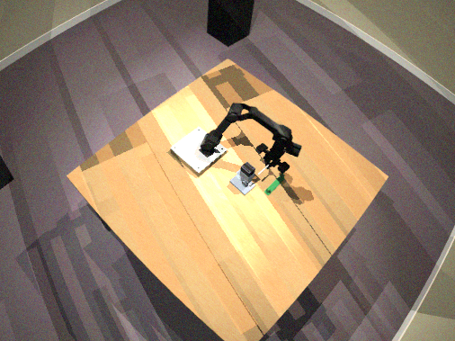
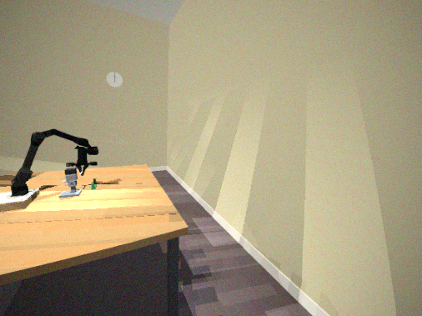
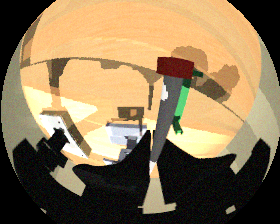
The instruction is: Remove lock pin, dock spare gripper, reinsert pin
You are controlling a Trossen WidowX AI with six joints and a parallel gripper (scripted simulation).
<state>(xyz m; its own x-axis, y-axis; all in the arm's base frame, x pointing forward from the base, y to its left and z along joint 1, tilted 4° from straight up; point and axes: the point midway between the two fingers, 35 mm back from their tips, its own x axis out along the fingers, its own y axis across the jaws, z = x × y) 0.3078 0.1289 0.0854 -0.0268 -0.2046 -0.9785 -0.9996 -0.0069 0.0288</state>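
The grey mount lies 5 cm behind my gripper tip, 11 cm to the right of it and 4 cm below it. Round my gripper tip: spare gripper (4 cm behind, 11 cm to the right, 3 cm above); green strip (7 cm ahead, 1 cm to the left, 7 cm below).
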